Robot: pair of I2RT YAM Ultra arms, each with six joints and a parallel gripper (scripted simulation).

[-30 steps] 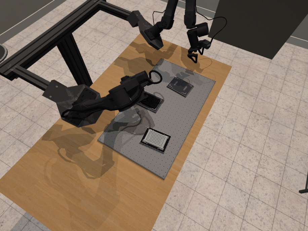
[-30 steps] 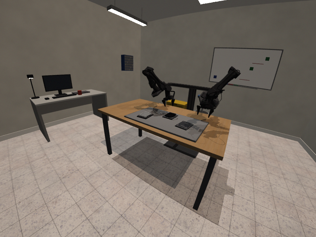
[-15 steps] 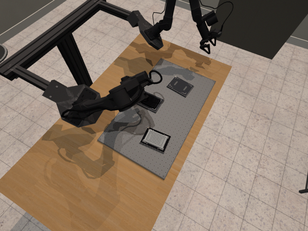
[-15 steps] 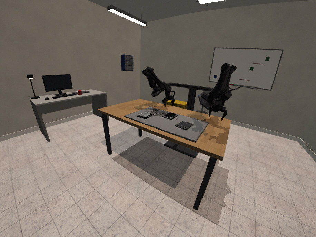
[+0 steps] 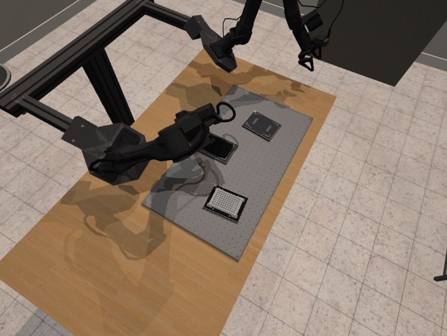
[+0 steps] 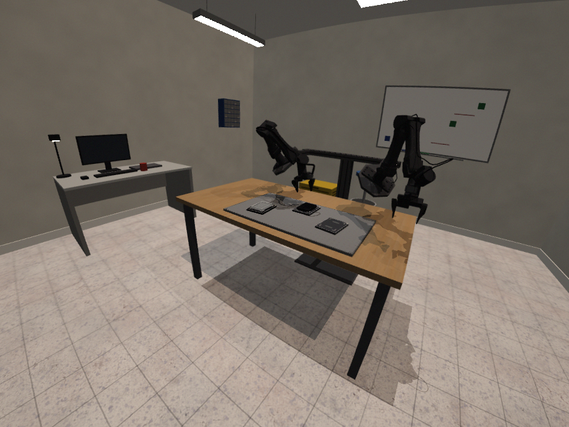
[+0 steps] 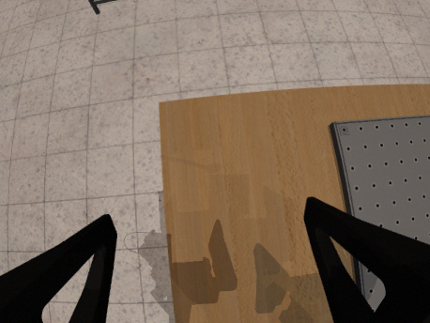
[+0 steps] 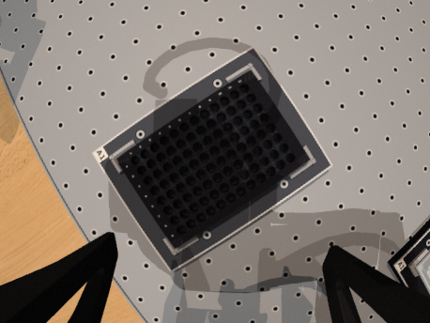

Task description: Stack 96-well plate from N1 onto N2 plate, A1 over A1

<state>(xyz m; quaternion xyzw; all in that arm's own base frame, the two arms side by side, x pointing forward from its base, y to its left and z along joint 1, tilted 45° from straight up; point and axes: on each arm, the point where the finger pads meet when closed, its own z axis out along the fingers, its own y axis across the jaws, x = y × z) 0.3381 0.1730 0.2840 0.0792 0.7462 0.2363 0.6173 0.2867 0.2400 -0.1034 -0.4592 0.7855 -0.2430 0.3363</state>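
My right gripper is now 20 mm short of the black 96-well plate, 40 mm to the right of it and 100 mm above it. The rest, counted from my right hand: white 96-well plate: 200 mm ahead, 180 mm to the right, 100 mm below.
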